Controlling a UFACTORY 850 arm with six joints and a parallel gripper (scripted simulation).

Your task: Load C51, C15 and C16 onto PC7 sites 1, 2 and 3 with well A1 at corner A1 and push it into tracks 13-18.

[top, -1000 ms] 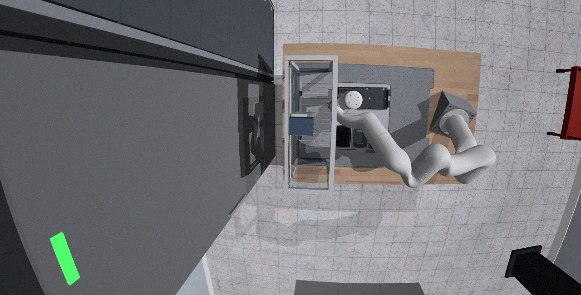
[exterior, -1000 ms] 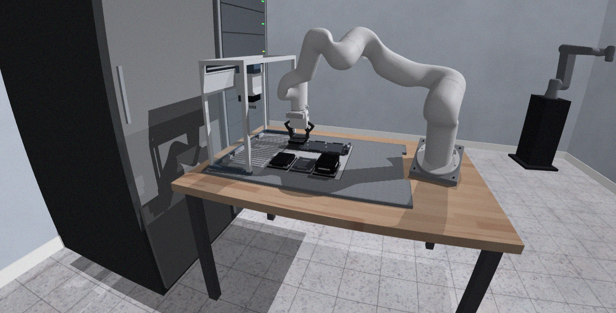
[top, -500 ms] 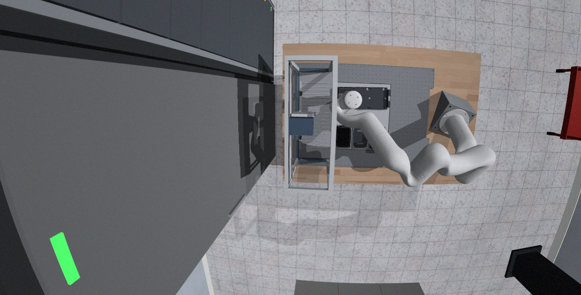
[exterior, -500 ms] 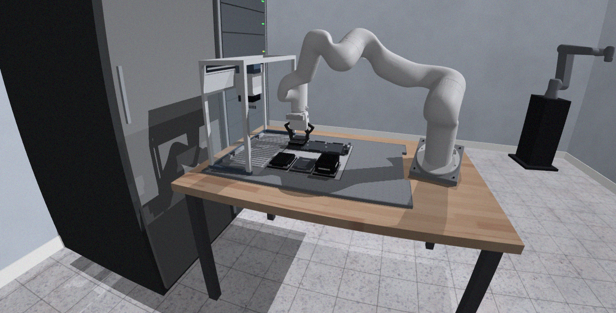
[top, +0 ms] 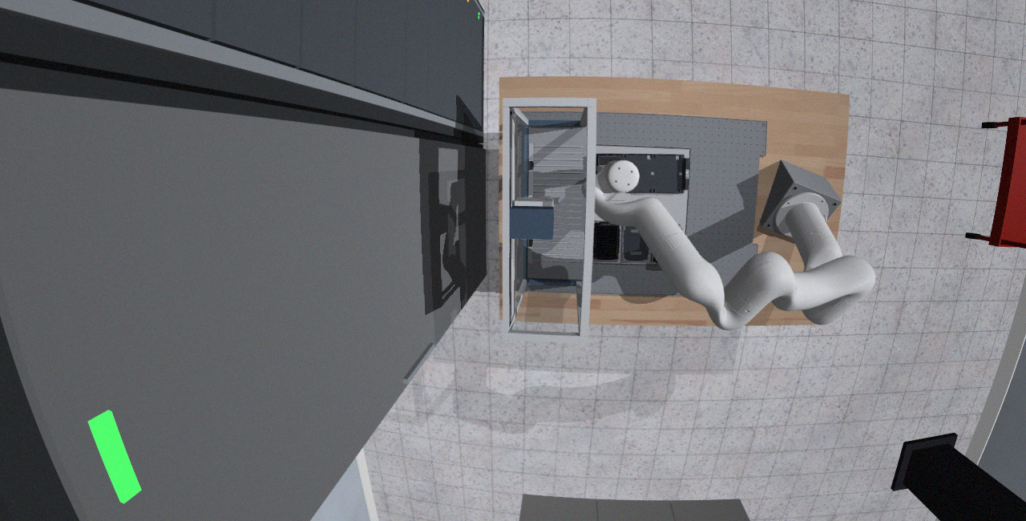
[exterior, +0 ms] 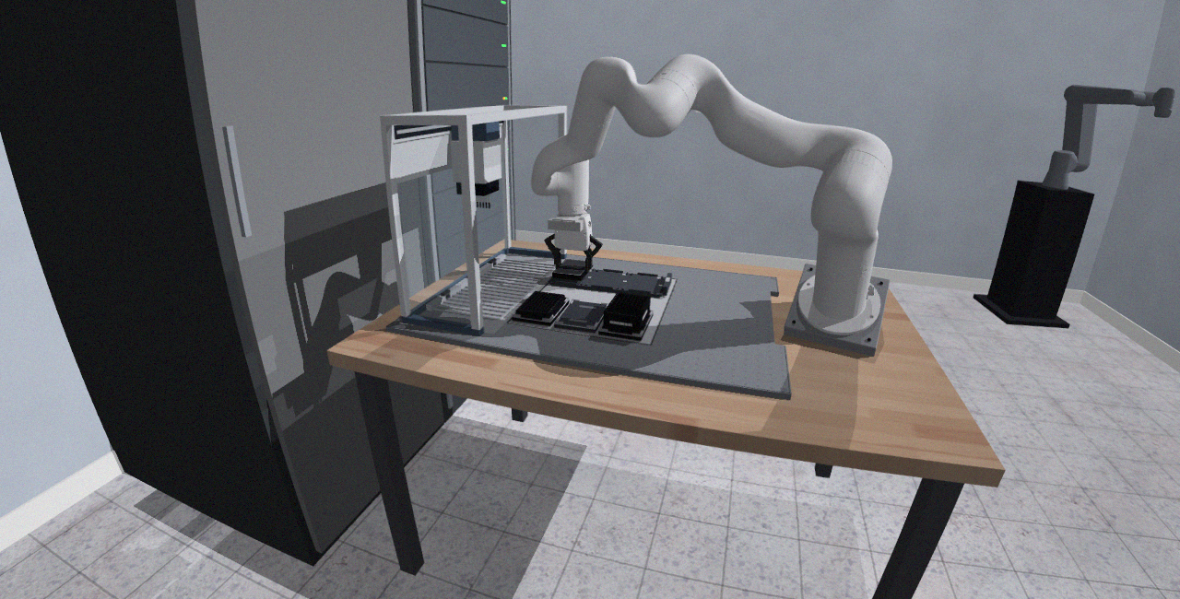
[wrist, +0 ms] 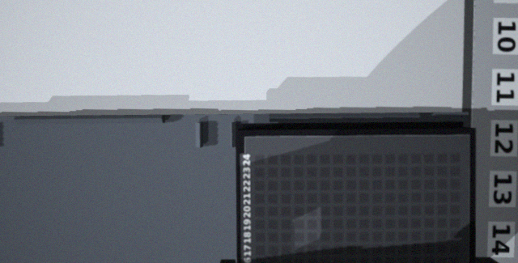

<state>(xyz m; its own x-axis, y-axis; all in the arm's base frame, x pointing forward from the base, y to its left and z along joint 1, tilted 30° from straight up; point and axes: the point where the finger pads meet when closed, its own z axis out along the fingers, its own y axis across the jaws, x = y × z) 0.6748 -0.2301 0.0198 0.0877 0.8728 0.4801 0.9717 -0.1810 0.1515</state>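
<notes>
Right now my hand is 30 mm short of the plate C15, 240 mm to the right of it and 20 mm above it. The rest, counted from my hand: nest S2: 80 mm behind, 250 mm to the left, 40 mm below; then plate carrier PC7: 110 mm behind, 10 mm to the left, 30 mm below; then pipetting head: 240 mm ahead, 90 mm to the left, 310 mm above.
</notes>
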